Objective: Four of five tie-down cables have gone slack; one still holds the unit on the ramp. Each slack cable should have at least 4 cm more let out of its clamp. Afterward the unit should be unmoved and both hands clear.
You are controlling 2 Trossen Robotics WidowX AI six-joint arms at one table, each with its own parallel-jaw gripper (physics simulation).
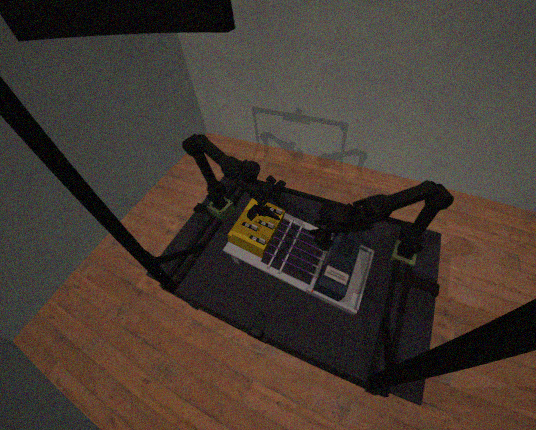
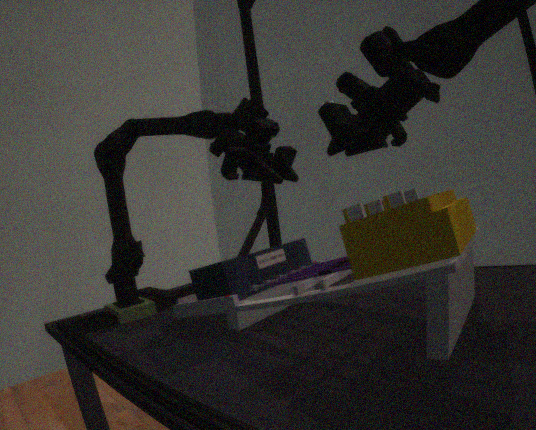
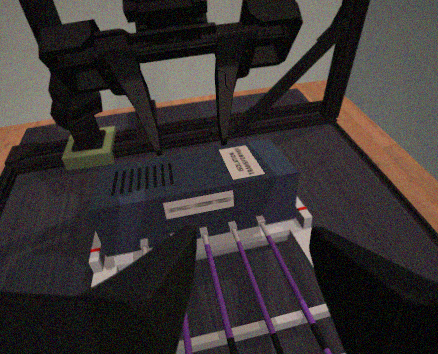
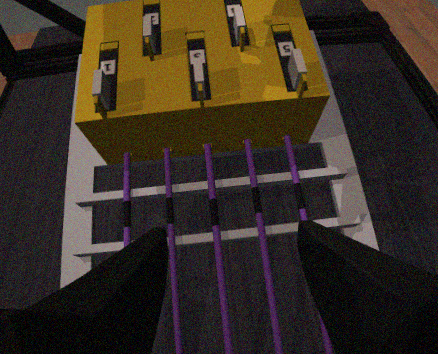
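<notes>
The dark blue unit [image 1: 336,260] [image 2: 220,280] [image 3: 200,180] rests low on the white ramp [image 1: 364,290] [image 2: 438,315] [image 4: 72,200]. The yellow clamp block [image 1: 245,239] [image 2: 400,245] [image 4: 200,125] sits at the high end, with numbered slots and grey levers. Purple cables [image 3: 218,290] [image 4: 218,265] run from it toward the unit over white crossbars; each has a black band. Which are slack I cannot tell. My left gripper [image 2: 340,151] [image 3: 253,237] is partly open and empty, above the block. My right gripper [image 3: 192,148] [image 4: 232,236] is partly open and empty, above the unit and cables.
Red-marked posts [image 3: 302,210] [image 3: 95,252] stand at both sides of the unit. The ramp stands on the dark table [image 1: 290,320] [image 2: 300,370]. A black frame [image 1: 55,165] surrounds it. Green arm mounts [image 1: 405,254] [image 2: 131,310] [image 3: 90,159] sit near the table's edges.
</notes>
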